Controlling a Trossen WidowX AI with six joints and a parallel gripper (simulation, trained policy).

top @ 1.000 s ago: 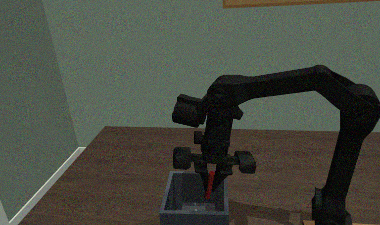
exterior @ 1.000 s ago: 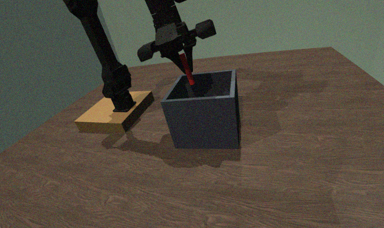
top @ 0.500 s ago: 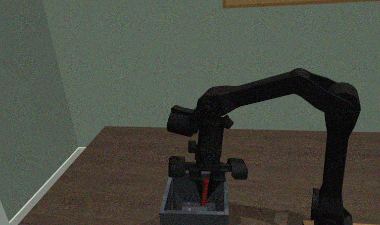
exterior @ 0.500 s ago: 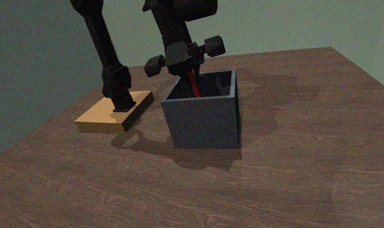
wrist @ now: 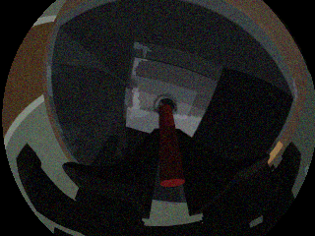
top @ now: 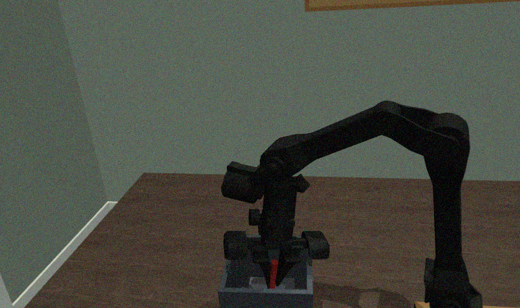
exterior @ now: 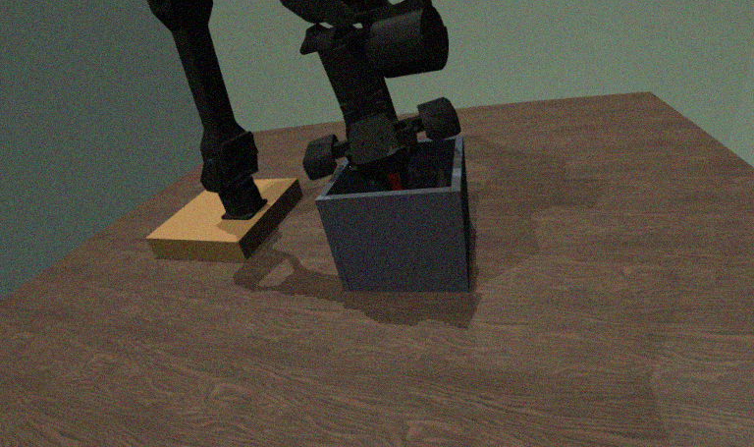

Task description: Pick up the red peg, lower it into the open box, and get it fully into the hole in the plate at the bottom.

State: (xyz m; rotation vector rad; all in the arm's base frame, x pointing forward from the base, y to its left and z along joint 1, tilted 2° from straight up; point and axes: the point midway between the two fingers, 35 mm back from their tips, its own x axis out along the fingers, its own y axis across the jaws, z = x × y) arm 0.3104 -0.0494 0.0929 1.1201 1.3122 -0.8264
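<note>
The red peg is 10 mm to the right of my gripper tip and 10 mm above it. Also, from my gripper tip: light grey plate 40 mm below, 10 mm to the right, 10 mm ahead.
</note>
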